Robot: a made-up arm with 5 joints.
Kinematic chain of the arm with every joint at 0, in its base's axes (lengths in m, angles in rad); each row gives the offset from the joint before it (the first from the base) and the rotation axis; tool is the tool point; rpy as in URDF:
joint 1: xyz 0.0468 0 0.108 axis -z
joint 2: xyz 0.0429 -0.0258 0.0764 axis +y
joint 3: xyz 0.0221 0 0.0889 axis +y
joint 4: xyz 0.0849 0 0.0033 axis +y
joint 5: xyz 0.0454 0.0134 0 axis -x
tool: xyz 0 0 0 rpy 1.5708 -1.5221 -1.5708
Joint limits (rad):
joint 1: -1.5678..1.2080
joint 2: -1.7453..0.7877
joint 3: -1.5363..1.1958
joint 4: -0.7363..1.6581
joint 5: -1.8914..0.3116
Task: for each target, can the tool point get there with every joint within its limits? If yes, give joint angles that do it. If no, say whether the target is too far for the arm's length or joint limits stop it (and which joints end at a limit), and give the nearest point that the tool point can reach.
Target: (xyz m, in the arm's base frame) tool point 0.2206 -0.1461 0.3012
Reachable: yes | joints 0.6443 0.5303 -0.9077 -0.0053 -1.4976
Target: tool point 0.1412 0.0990 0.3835
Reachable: yes | joints -0.8998 0.2317 -1.2250 -0.4031 -0.7684
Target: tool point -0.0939 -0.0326 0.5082
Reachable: no: too far | nearest point -0.0198 -0.0154 0.3771 | short by 0.152 m
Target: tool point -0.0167 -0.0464 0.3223
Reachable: yes | joints -0.4729 -1.4786 -0.7270 1.0635 -0.8031
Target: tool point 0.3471 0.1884 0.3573
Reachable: no: too far | nearest point 0.2471 0.1257 0.2935 | short by 0.134 m
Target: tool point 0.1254 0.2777 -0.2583
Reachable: no: too far | nearest point 0.0914 0.1577 0.1080 | short by 0.387 m
